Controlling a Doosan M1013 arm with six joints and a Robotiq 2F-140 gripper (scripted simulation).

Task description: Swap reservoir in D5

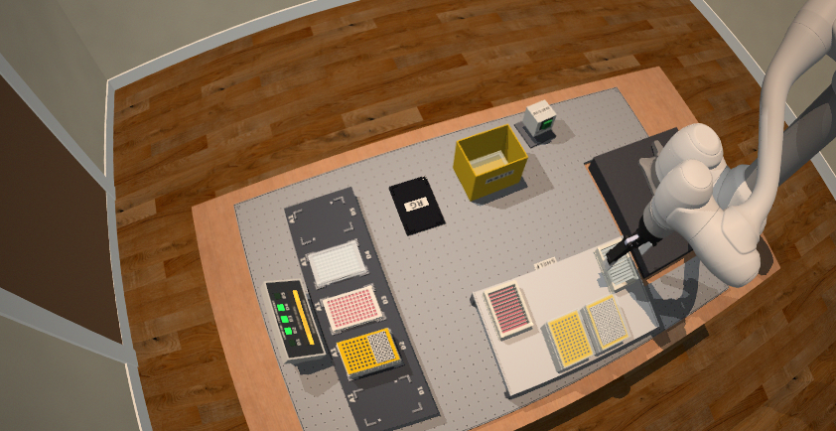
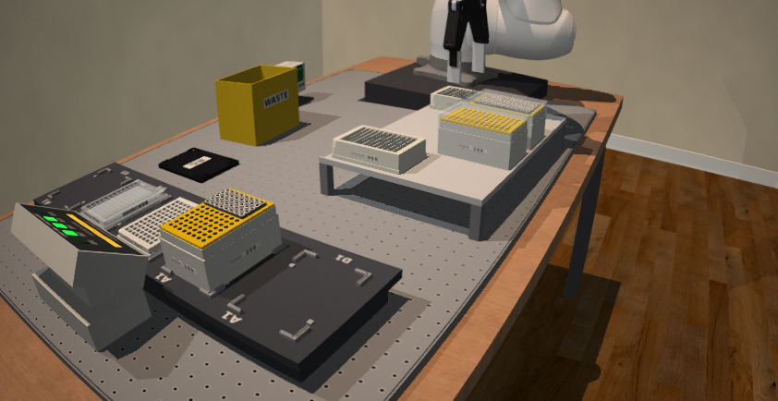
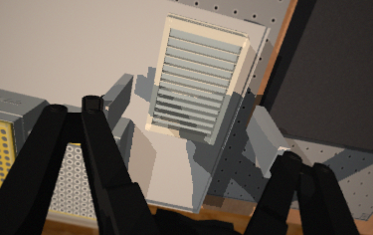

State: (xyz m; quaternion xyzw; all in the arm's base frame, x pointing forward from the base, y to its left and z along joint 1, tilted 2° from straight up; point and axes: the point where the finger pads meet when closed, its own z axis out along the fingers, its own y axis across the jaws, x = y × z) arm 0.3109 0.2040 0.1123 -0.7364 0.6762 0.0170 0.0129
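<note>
The pale 12-trough reservoir is 80 mm below my hand. The rest, counted from my hand: waste bin (370 mm to the right, 250 mm ahead, 110 mm below); then white shelf (160 mm ahead, 90 mm below, 80 mm to the left); then shelf label (170 mm ahead, 150 mm below, 80 mm to the right).
</note>
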